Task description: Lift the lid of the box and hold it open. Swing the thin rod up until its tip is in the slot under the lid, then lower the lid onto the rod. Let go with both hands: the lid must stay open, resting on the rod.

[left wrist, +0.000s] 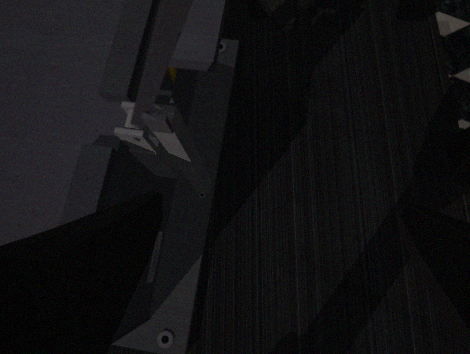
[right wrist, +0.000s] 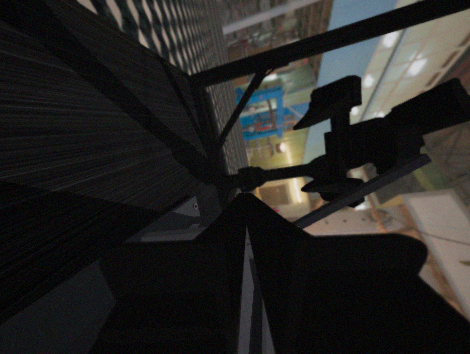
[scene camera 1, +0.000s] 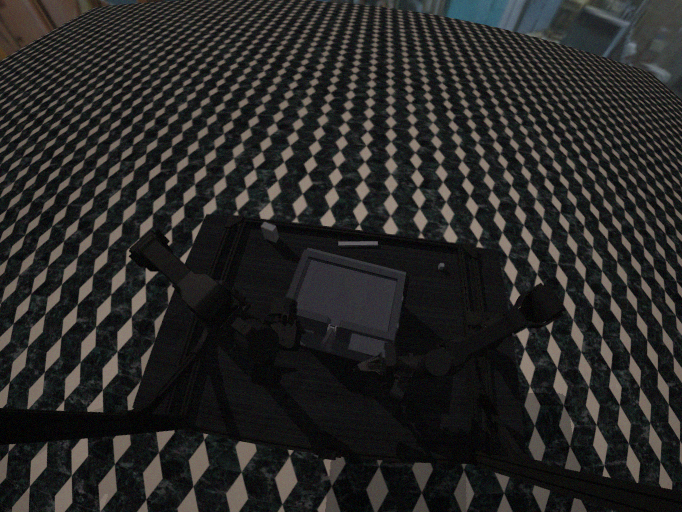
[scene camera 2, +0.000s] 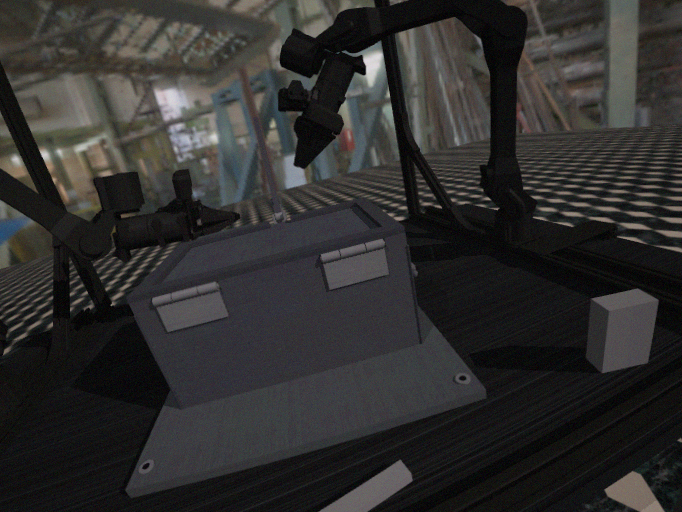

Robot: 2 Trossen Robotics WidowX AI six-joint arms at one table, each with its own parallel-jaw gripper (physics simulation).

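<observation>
The grey box stands on its grey base plate in the middle of the black mat. Its lid looks down on the box, hinges toward scene camera 2. A thin grey bar, perhaps the rod, shows beside the box in the left wrist view. My left gripper is open and empty, pointing down above the lid's far edge. My right gripper is shut and empty, level with the lid's front edge.
A white strip and a small grey block lie on the mat. Black frame posts rise behind the box. The chequered floor lies all round.
</observation>
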